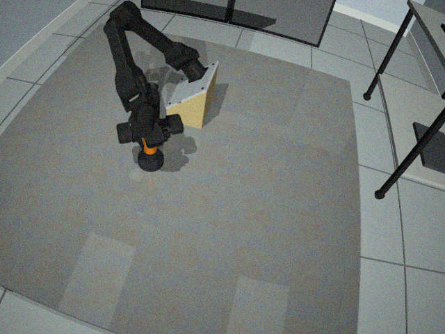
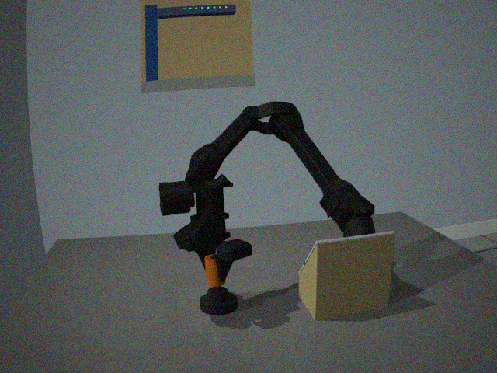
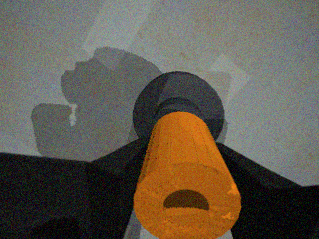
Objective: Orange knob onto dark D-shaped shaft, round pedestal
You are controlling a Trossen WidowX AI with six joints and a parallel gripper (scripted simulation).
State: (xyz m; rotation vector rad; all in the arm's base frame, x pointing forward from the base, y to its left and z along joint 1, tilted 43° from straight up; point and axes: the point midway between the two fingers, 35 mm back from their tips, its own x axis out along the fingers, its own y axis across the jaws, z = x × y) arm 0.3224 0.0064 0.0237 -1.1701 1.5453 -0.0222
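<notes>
The orange knob is 20 mm above my gripper tip. Round my gripper tip: dark round pedestal (40 mm below).
</notes>
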